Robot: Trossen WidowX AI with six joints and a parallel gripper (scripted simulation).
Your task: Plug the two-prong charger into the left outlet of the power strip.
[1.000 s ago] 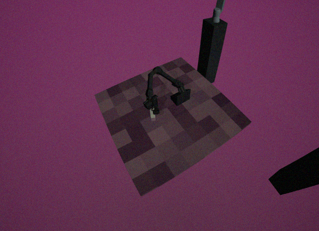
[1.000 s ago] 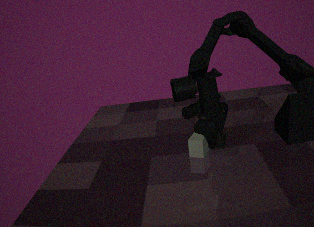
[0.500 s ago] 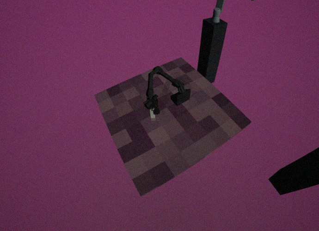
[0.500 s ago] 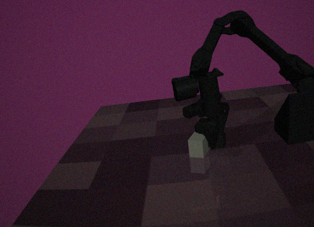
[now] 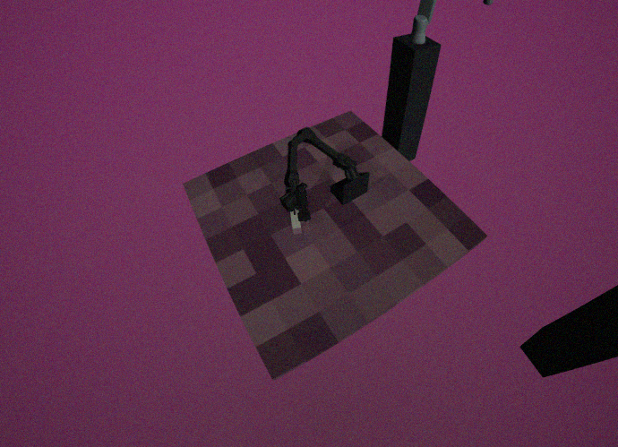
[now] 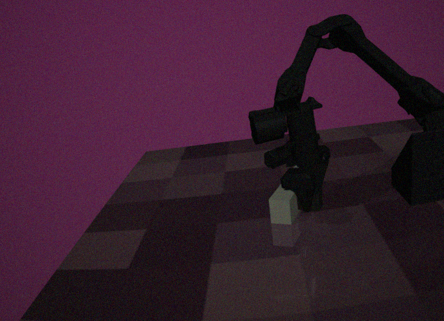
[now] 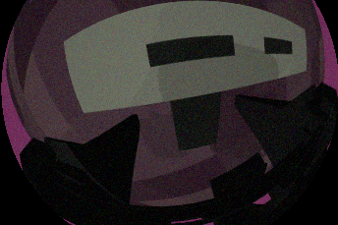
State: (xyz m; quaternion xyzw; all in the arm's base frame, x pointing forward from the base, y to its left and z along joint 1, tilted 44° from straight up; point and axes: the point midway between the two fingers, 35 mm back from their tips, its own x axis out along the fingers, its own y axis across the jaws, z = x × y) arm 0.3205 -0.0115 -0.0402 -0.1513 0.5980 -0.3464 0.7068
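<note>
Right now my gripper tip is 2 cm short of the charger, 1 cm to the left of it and 1 cm below it.
</note>
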